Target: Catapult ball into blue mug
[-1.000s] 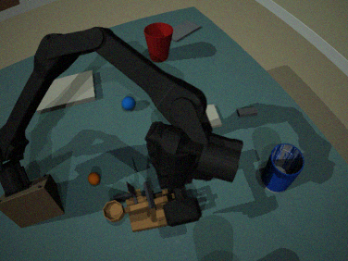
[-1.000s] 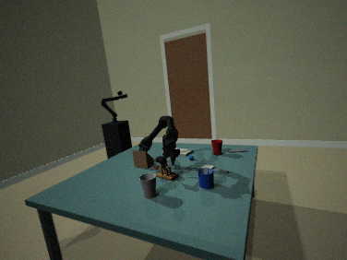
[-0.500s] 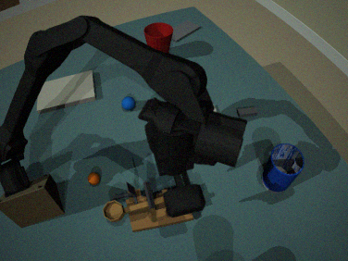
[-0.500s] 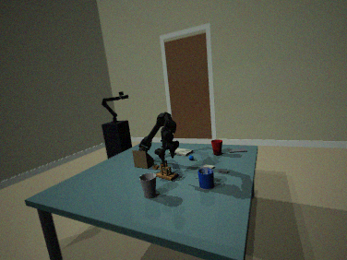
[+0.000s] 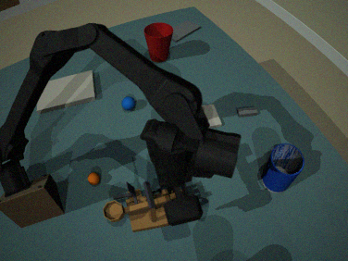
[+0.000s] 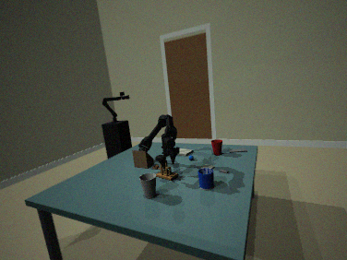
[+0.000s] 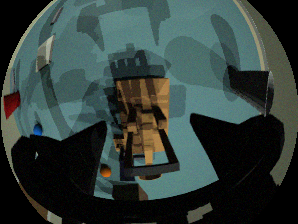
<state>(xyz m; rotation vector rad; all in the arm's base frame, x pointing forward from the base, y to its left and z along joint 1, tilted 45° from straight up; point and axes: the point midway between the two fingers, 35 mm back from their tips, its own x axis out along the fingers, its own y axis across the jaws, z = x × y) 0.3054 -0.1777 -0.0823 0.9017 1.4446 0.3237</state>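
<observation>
My gripper tip is 160 mm to the right of the orange ball, 120 mm past it and 60 mm above it. Also, from my gripper tip: catapult 60 mm behind, 40 mm to the left, 30 mm below; blue mug 270 mm ahead, 90 mm to the right, 50 mm below; white tile 230 mm ahead, 180 mm to the left, 80 mm below.
</observation>
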